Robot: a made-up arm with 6 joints.
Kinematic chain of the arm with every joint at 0, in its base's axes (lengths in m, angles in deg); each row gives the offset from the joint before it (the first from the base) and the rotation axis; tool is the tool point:
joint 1: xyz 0 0 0.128 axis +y
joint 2: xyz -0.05 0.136 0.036 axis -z
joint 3: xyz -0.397 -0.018 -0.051 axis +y
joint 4: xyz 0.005 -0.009 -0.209 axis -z
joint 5: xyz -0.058 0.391 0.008 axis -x
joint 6: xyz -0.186 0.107 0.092 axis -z
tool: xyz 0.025 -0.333 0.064
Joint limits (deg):
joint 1: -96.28..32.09
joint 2: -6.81..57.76
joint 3: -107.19..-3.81
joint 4: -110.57..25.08
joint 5: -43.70..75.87
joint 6: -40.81..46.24
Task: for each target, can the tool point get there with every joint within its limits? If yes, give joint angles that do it. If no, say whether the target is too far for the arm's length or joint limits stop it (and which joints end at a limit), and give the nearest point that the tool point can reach.
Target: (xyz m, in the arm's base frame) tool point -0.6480 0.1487 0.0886
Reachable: yes | joints 8.37 16.33 -14.74 -73.61 -6.66 -7.43
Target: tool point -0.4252 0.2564 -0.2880
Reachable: yes | joints -13.72 9.34 -52.52 -12.54 -15.97 6.91
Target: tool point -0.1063 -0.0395 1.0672
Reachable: no: joint limits stop it (at a limit: joint 1, joint 3, joint 4, joint 5) | nearest point -0.4099 -0.0169 0.4520 | short by 0.686 m
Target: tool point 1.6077 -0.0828 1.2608
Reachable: no: too far | nearest point 0.6099 0.4090 0.2342 | short by 1.514 m
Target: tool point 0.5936 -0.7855 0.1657
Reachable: no: joint limits stop it (at a limit: joint 1, joint 2, joint 3, joint 5, joint 6) | nearest point 0.4142 -0.4743 -0.0603 | short by 0.424 m
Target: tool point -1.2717 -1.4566 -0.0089
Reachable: no: too far | nearest point -0.7664 -0.5405 0.0455 | short by 1.048 m
